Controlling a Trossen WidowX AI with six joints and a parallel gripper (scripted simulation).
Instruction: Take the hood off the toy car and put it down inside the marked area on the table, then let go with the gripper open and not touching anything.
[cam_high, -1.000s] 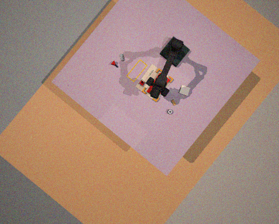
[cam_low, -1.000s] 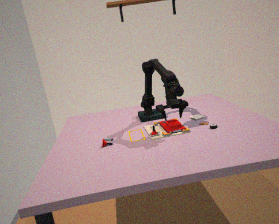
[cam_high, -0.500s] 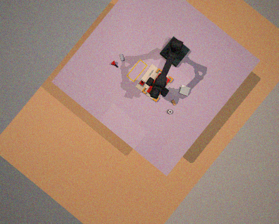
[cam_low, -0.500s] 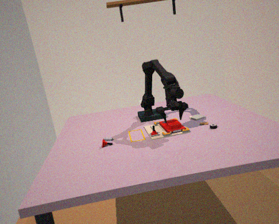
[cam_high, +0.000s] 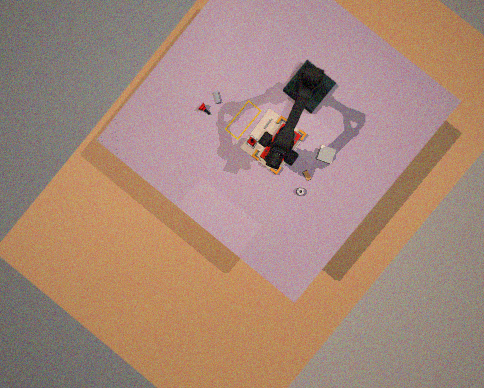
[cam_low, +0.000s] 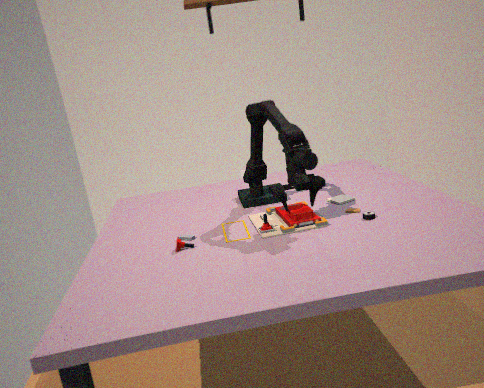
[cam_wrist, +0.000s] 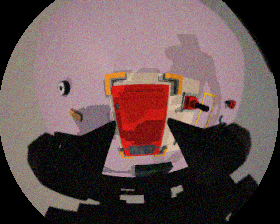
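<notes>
Right now the red hood is 1 cm below my gripper tip. From my gripper tip the other things lie so: wheel (7 cm ahead, 22 cm to the left, 4 cm below); orange piece (1 cm behind, 19 cm to the left, 5 cm below); white tile (16 cm behind, 20 cm to the left, 4 cm below).
</notes>
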